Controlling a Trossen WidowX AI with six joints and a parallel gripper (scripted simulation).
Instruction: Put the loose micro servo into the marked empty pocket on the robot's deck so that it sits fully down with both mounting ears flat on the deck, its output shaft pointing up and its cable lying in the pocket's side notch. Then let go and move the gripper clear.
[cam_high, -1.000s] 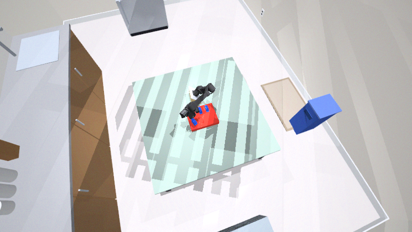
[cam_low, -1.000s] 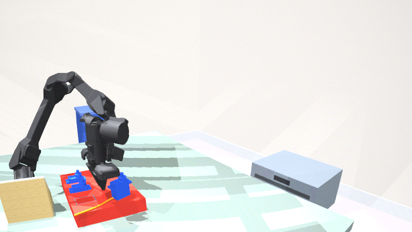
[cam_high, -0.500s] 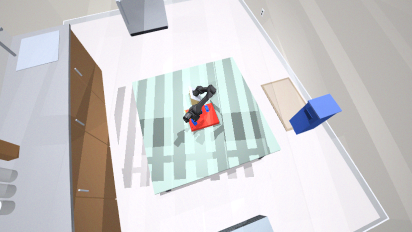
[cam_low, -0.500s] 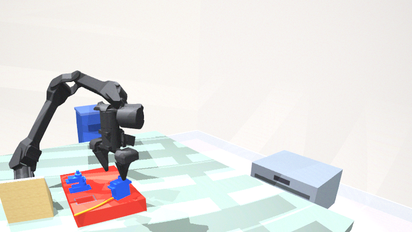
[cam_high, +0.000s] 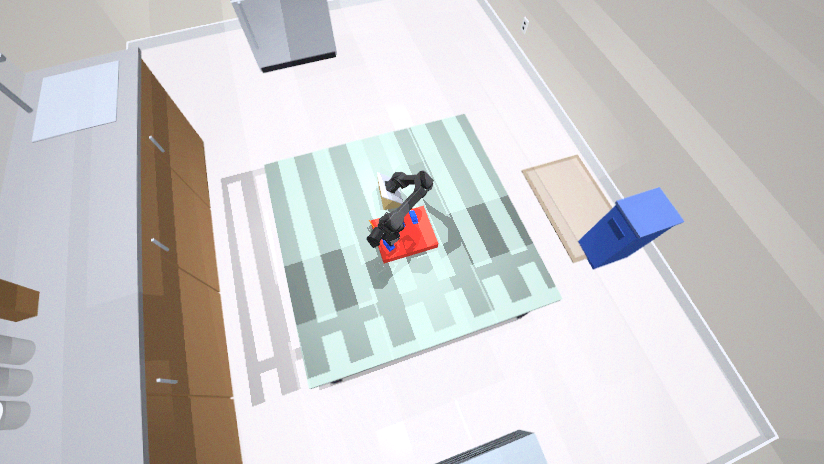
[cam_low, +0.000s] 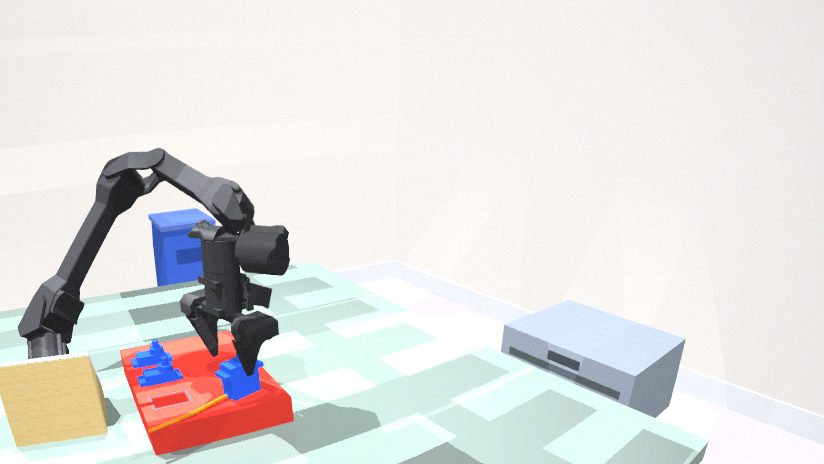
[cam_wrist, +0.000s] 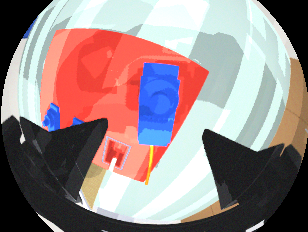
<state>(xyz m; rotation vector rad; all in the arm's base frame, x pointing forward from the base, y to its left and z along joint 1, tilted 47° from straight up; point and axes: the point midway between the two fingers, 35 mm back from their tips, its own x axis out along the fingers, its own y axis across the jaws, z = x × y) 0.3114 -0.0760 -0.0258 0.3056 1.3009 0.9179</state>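
My gripper tip is now 10 mm past the red deck, 110 mm to the right of it and 80 mm above it.
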